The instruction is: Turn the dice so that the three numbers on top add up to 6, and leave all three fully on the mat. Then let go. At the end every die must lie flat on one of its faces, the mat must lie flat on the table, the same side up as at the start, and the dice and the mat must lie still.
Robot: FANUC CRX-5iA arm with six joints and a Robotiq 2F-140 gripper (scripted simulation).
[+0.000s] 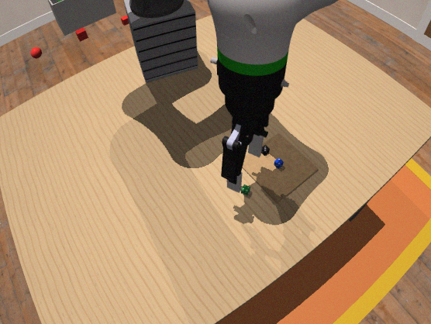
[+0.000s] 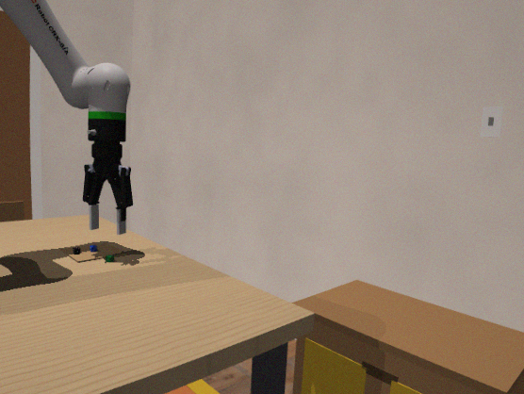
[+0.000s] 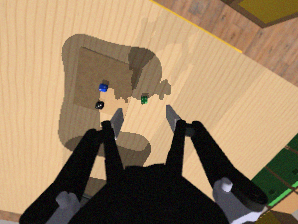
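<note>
My hand is 1 cm short of the green die and 10 cm above it. From my hand the other things lie so: blue die: 1 cm behind, 11 cm to the left, 10 cm below; then tan mat: 1 cm behind, 11 cm to the left, 11 cm below; then black die: 5 cm behind, 10 cm to the left, 10 cm below.
</note>
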